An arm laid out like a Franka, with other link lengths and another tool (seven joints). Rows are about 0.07 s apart.
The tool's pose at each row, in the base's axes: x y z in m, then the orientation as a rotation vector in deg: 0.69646, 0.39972, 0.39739, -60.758, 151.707, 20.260; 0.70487, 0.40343, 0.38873, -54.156, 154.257, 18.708; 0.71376, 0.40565, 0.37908, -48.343, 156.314, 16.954; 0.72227, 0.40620, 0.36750, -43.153, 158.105, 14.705; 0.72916, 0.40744, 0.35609, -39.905, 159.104, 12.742; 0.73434, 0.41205, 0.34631, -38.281, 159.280, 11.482
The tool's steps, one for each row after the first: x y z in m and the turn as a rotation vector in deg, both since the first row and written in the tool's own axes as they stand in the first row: -0.00534, -0.00437, 0.01058, 1.840, -0.028, 4.648; -0.00973, -0.01024, 0.02168, 3.678, 0.065, 8.673; -0.01216, -0.01726, 0.03400, 5.714, 0.405, 12.210; -0.01396, -0.02264, 0.04612, 7.352, 0.703, 14.346; -0.01724, -0.02425, 0.05754, 8.435, 0.644, 15.298
